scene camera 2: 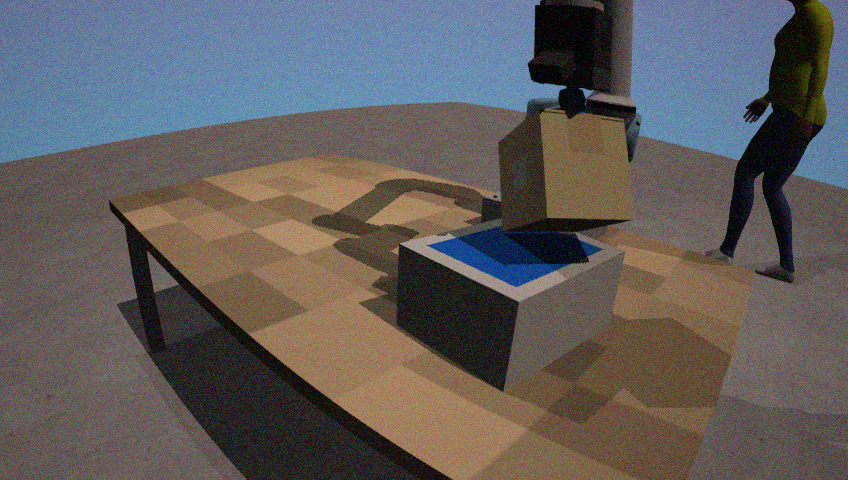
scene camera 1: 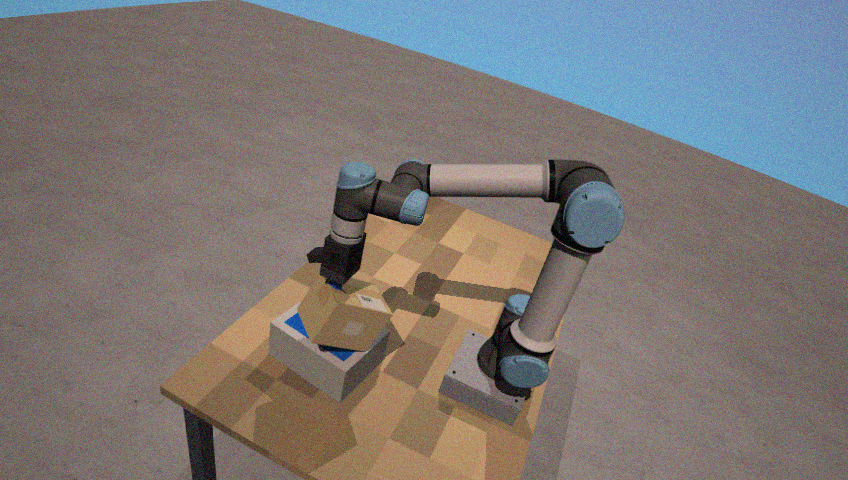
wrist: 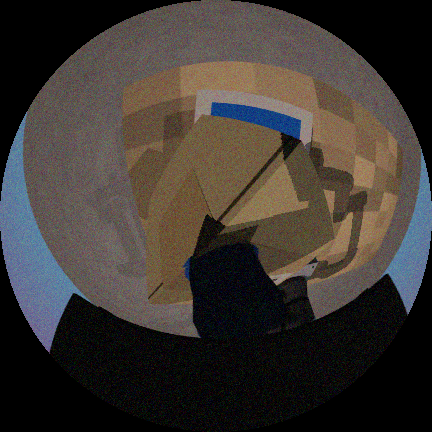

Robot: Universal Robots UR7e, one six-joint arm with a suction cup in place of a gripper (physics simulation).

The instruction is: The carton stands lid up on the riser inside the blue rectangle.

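Where they show: hand, its tool point: (scene camera 2: 570, 123) (scene camera 1: 337, 287) (wrist: 233, 256); arm's base, origin of its link: (wrist: 288, 287).
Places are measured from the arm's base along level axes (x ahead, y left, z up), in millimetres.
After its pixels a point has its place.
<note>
The brown carton (scene camera 1: 333, 330) @[x 396, y 303, z 151 mm] (scene camera 2: 586, 172) @[x 465, y 284, z 171 mm] (wrist: 230, 160) @[x 478, y 242, z 220 mm] hangs tilted from my suction cup (scene camera 1: 335, 287) (scene camera 2: 572, 102) (wrist: 225, 262), which is sealed near an edge of it. A dark seam runs across the carton's face in the wrist view. A white label and a grey patch show on it in scene camera 1. The carton is over the pale grey riser (scene camera 1: 306, 361) @[x 460, y 297, z -2 mm] (scene camera 2: 458, 309) @[x 577, y 194, z 4 mm] (wrist: 250, 99) @[x 564, y 197, z 49 mm], with its low edge a little above the top. The blue rectangle (scene camera 1: 295, 324) @[x 532, y 247, z 49 mm] (scene camera 2: 479, 256) @[x 519, y 177, z 49 mm] (wrist: 255, 116) @[x 533, y 192, z 49 mm] on the riser's top is partly covered by the carton and its shadow.
The riser stands on the wooden table (scene camera 1: 220, 347) @[x 707, y 336, z -71 mm] (scene camera 2: 285, 300) @[x 638, y -81, z -71 mm], near one end. The arm's grey base plate (scene camera 1: 482, 395) @[x 18, y 134, z -10 mm] is beside it in scene camera 1. A person in a yellow top (scene camera 2: 800, 71) stands on the floor beyond the table.
</note>
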